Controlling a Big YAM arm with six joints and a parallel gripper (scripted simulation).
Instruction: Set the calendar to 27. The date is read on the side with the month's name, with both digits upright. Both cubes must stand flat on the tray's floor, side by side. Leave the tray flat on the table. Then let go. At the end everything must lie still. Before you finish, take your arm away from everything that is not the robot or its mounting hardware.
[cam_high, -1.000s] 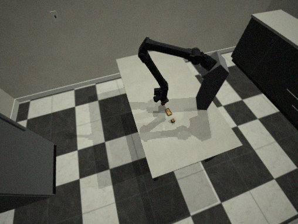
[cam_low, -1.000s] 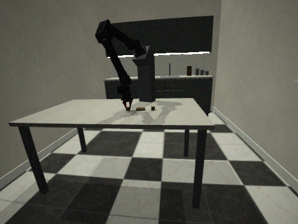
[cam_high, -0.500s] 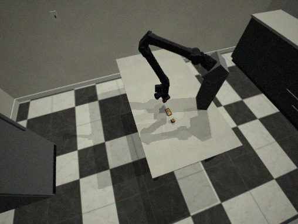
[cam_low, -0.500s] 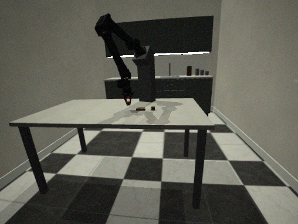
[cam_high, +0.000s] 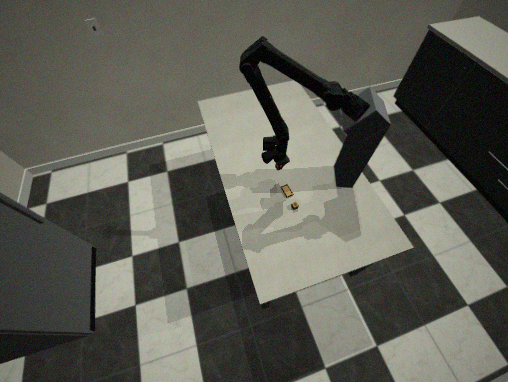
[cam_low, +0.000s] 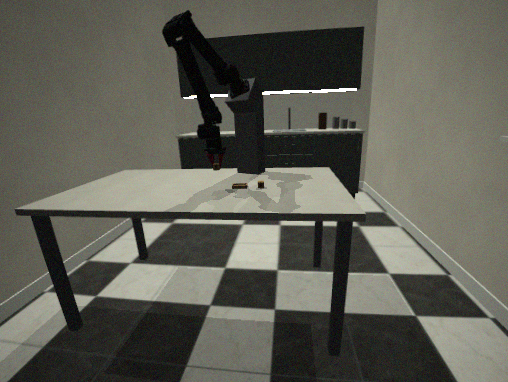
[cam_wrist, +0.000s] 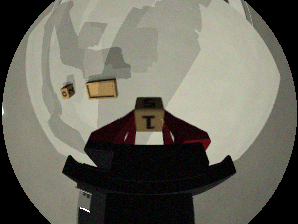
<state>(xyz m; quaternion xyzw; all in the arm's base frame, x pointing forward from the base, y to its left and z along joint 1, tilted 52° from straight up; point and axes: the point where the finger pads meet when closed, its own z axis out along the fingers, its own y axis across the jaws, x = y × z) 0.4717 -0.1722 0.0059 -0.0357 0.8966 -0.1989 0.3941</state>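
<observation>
My gripper is now 10 mm short of the wooden tray, 110 mm to the right of it and 110 mm above it.
</observation>
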